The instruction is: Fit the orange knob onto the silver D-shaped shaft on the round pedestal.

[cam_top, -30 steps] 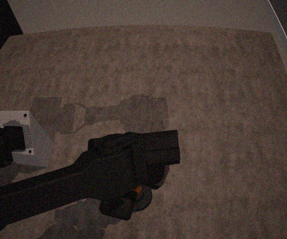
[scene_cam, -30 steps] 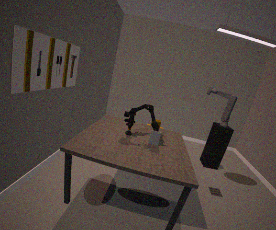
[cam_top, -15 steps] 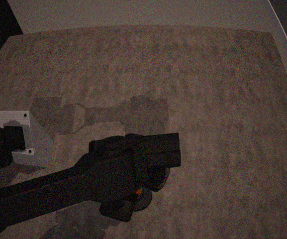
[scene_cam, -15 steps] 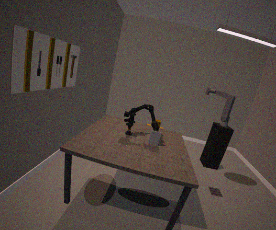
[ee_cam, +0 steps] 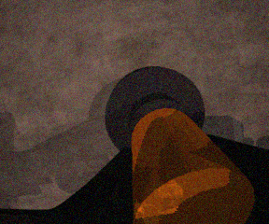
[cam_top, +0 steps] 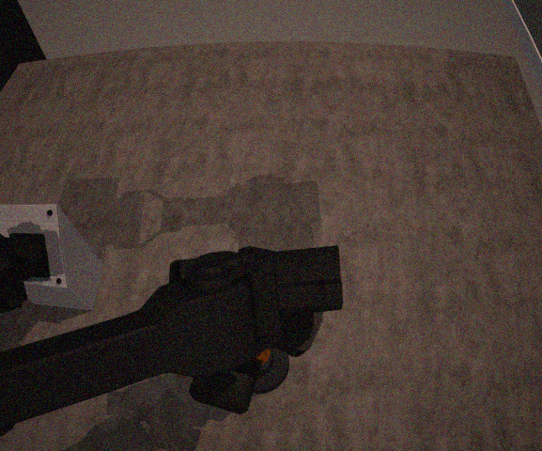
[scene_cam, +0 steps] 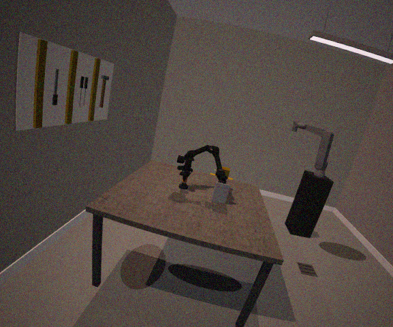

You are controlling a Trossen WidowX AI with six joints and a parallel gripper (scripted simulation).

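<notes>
Right now the D-shaft pedestal is 4 cm below my gripper tip. Round my gripper tip: orange knob 3 cm above.
</notes>
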